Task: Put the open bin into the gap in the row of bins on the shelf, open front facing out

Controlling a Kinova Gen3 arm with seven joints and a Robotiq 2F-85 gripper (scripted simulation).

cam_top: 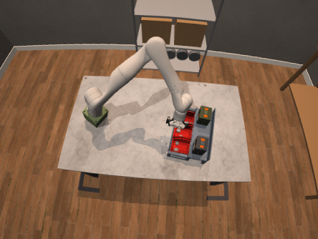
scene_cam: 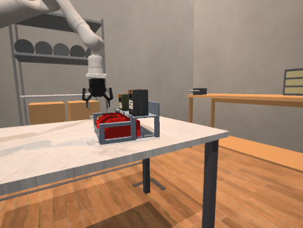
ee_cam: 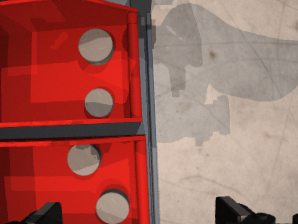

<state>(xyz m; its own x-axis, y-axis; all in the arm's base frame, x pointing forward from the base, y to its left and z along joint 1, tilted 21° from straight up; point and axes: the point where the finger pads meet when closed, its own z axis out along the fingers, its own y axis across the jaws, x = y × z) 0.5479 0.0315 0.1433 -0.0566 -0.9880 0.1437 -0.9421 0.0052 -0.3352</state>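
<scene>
My hand is 11 cm short of the grey shelf and 7 cm above it. Also, from my hand: black tool case 17 cm ahead, 12 cm to the right, 3 cm above; then grey round part 12 cm below, 5 cm ahead, 2 cm to the right.
</scene>
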